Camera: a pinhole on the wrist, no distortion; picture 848 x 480 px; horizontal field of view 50.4 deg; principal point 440.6 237.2 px. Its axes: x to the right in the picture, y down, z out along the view. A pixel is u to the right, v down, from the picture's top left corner.
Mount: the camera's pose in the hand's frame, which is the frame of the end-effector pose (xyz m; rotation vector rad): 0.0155 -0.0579 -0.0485 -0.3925 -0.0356 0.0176
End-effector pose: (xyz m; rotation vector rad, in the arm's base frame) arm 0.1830 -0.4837 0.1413 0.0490 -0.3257 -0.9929
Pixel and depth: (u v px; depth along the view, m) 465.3 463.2 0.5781
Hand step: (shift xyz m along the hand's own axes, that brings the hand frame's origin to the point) 0.0078 0.2973 0.4303
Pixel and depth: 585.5 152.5 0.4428
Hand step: 0.0702 0.0745 0.3785
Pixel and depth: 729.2 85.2 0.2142
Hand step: 0.0763 -0.0078 0.1653
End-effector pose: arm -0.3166 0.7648 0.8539 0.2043 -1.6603 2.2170
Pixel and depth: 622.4 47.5 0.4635
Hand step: 0.0923 0.0313 0.4197
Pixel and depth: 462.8 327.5 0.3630
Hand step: 0.0102 0.1146 0.2730
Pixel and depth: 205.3 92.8 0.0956
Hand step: -0.0129 -0.0361 0.0449
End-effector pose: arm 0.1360 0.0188 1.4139 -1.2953 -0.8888 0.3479
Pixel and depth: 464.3 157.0 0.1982
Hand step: 0.0133 0.0017 0.1414
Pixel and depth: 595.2 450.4 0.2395
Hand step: 0.0469 0.0869 0.1522
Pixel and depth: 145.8 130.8 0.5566
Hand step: -0.1870 0.0897 0.4849
